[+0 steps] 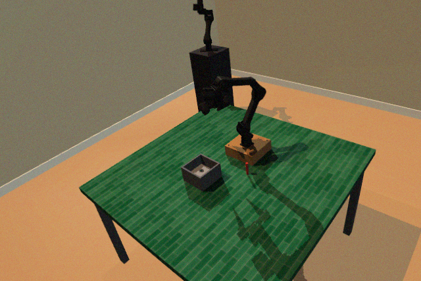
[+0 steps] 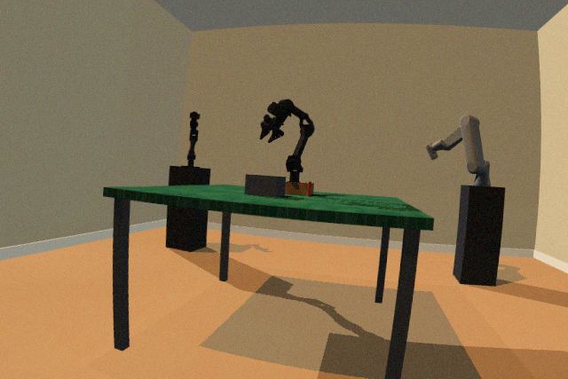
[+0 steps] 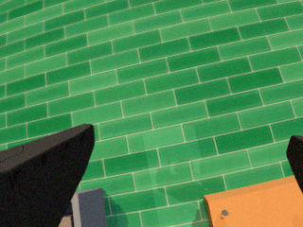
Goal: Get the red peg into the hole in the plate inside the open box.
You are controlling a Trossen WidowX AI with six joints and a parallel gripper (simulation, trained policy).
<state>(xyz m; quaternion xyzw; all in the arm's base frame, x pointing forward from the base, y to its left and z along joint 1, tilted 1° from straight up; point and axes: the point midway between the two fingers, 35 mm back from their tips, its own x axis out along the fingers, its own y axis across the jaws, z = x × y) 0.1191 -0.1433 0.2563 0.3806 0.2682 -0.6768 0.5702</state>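
Now: gripper tip 29 cm to the right of the red peg, 26 cm above it and 4 cm short of it. Also, from my gripper tip: grey box (27 cm below, 23 cm ahead, 11 cm to the left); pale plate (25 cm below, 23 cm ahead, 11 cm to the left).
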